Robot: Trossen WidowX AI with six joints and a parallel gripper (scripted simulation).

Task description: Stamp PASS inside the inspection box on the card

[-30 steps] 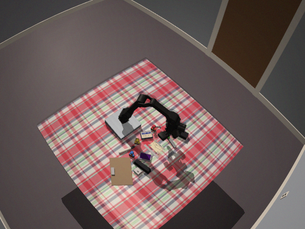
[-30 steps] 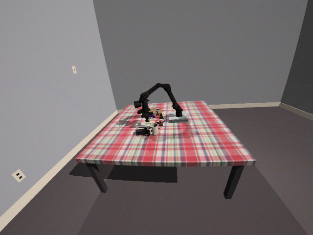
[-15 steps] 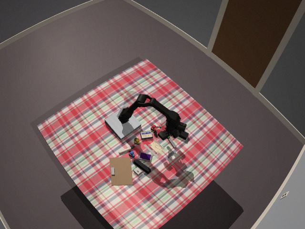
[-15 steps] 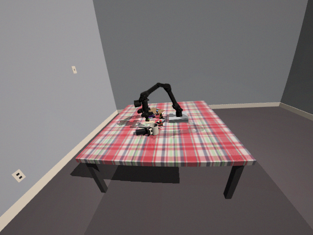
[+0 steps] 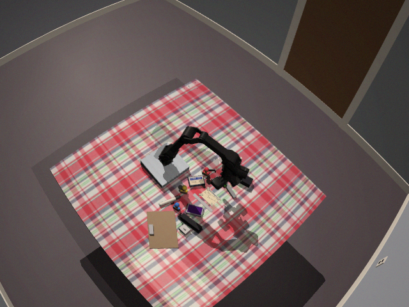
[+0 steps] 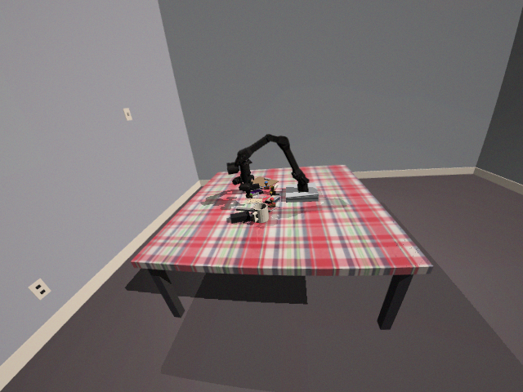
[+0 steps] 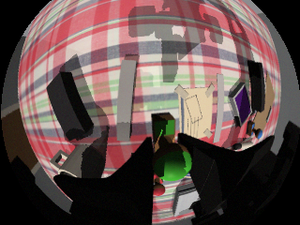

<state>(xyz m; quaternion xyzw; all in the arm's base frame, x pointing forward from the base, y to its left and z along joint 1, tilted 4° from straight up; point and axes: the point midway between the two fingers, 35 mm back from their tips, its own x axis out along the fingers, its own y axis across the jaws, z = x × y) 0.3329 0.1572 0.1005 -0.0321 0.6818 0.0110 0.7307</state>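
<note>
Right now my gripper tip is 10 mm short of the purple ink pad, 210 mm to the left of it and 80 mm above it. The rest, counted from my gripper tip: grey bar 20 mm ahead, 50 mm to the left, 80 mm below; cream card 10 mm behind, 80 mm to the right, 90 mm below; green-knobbed PASS stamp right at my gripper tip.
</note>
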